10 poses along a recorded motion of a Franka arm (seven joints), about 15 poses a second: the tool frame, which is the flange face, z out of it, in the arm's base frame.
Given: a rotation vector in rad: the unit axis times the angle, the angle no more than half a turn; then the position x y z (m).
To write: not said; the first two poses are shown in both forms.
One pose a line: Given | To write
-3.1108 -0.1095 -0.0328 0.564 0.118 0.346 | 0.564 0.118 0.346 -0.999 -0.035 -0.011 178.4
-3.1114 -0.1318 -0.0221 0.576 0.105 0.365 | 0.576 0.105 0.365 -0.999 -0.042 -0.007 178.4
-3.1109 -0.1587 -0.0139 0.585 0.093 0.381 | 0.585 0.093 0.381 -0.999 -0.051 -0.004 178.5
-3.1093 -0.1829 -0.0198 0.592 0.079 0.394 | 0.592 0.079 0.394 -0.998 -0.059 -0.006 178.5
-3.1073 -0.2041 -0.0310 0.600 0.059 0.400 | 0.600 0.059 0.400 -0.998 -0.066 -0.010 178.4
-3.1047 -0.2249 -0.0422 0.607 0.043 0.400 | 0.607 0.043 0.400 -0.997 -0.072 -0.014 178.4
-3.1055 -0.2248 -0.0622 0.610 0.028 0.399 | 0.610 0.028 0.399 -0.997 -0.072 -0.020 178.4
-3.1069 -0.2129 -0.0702 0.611 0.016 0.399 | 0.611 0.016 0.399 -0.997 -0.068 -0.023 178.5
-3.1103 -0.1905 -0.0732 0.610 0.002 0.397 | 0.610 0.002 0.397 -0.998 -0.061 -0.023 178.6
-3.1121 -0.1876 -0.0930 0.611 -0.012 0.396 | 0.611 -0.012 0.396 -0.998 -0.060 -0.030 178.7
